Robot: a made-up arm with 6 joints. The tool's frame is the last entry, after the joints. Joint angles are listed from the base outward. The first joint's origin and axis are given. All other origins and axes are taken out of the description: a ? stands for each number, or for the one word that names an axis. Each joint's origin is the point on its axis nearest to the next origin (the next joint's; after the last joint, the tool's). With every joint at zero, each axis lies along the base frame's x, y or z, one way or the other. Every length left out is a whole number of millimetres.
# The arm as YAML. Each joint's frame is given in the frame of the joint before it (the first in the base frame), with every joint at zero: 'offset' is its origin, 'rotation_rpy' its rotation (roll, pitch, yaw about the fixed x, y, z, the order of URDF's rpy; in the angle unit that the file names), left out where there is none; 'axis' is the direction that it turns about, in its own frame. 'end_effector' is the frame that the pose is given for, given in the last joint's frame.
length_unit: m
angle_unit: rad
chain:
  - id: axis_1
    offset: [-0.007, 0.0, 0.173]
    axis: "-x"
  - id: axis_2
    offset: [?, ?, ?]
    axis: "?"
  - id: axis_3
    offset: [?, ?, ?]
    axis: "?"
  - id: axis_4
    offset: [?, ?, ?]
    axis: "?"
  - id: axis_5
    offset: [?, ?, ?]
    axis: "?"
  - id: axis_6
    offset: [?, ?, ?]
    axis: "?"
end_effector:
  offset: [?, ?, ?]
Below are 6 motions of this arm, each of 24 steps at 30 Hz.
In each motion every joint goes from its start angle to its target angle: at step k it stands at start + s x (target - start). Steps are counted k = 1, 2, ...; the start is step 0. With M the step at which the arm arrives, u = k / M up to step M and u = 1 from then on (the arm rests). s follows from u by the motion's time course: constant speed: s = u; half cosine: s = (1 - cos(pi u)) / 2; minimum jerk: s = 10 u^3 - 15 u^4 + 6 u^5.
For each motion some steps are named. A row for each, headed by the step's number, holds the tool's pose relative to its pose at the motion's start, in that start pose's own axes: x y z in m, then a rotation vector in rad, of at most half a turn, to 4 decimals.
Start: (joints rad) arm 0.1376 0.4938 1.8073 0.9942 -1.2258 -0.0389
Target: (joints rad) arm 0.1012 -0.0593 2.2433 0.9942 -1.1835 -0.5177
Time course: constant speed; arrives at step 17
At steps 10, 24:
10: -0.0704 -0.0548 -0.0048 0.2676 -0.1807 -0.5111
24: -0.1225 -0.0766 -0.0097 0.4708 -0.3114 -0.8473

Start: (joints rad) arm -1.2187 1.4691 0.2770 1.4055 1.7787 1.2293
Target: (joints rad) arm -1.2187 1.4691 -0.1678 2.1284 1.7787 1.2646
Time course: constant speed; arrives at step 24
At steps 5, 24:
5: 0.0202 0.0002 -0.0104 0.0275 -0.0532 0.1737
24: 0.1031 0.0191 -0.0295 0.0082 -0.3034 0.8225

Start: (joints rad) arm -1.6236 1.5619 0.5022 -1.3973 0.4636 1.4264
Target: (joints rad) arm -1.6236 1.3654 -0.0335 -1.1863 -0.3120 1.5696
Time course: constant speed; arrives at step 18
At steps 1, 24:
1: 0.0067 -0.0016 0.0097 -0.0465 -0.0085 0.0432
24: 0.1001 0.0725 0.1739 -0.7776 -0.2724 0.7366

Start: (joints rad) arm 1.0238 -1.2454 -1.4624 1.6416 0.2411 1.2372
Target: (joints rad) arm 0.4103 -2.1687 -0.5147 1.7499 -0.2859 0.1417
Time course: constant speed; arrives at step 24
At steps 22, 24:
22: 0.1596 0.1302 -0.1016 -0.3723 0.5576 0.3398
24: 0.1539 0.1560 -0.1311 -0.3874 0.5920 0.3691

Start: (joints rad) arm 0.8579 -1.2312 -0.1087 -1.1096 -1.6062 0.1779
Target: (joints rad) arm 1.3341 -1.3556 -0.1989 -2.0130 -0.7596 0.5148
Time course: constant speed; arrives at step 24
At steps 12, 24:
12: -0.0282 0.3550 -0.1244 0.2903 0.3647 0.7393
24: -0.1818 0.6279 -0.1007 0.3708 0.5796 1.5150

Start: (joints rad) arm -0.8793 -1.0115 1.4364 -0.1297 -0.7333 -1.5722
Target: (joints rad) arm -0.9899 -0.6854 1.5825 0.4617 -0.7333 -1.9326
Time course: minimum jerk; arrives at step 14
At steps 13, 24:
13: 0.0835 -0.0145 -0.0037 0.2088 0.2043 -0.5754
24: 0.0837 -0.0144 -0.0037 0.2094 0.2052 -0.5771

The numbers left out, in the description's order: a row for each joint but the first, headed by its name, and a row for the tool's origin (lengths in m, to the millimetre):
axis_2: xyz 0.0 0.249 0.239, axis -z
axis_3: xyz 0.081 0.019 0.0, axis -y
axis_4: xyz 0.026 0.0 -0.083, axis +x
axis_5: xyz 0.0 -0.113 0.162, axis +y
axis_6: xyz 0.144 0.0 -0.125, axis +z
tool: xyz 0.086 -0.053 0.0

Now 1 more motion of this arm.
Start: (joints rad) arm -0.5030 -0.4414 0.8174 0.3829 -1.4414 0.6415
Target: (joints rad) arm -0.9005 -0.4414 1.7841 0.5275 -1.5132 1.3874
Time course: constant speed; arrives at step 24
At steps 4, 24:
4: 0.0226 -0.0316 0.0574 -0.1044 -0.1801 0.0666
24: -0.0197 -0.0810 0.3323 -0.9642 -0.8239 0.4312

